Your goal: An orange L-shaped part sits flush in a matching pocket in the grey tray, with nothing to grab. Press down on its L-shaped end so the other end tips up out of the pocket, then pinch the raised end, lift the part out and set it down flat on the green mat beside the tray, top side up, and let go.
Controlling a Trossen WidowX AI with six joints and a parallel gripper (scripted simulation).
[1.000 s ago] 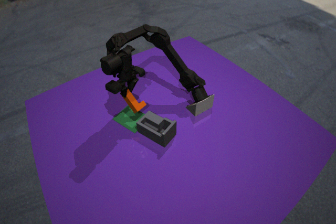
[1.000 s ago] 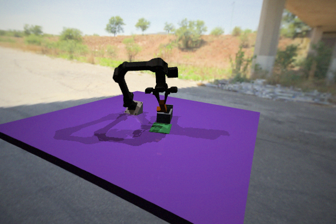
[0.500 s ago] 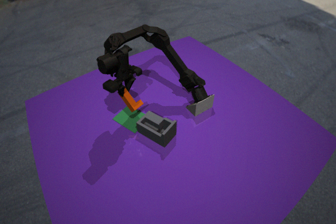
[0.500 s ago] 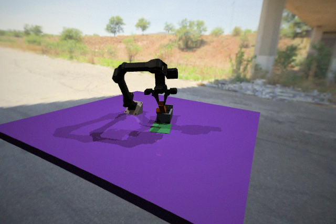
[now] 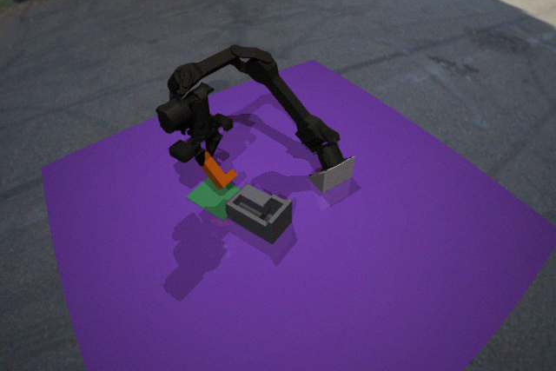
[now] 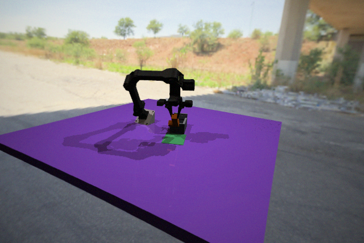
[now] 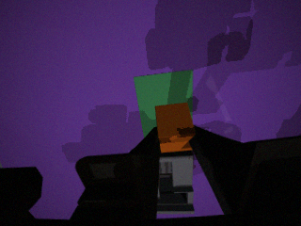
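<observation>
My gripper tip is now 140 mm above the green mat and 20 mm to the right of it. Round my gripper tip: orange L-shaped part: 30 mm to the left, 30 mm below, 20 mm behind.
</observation>
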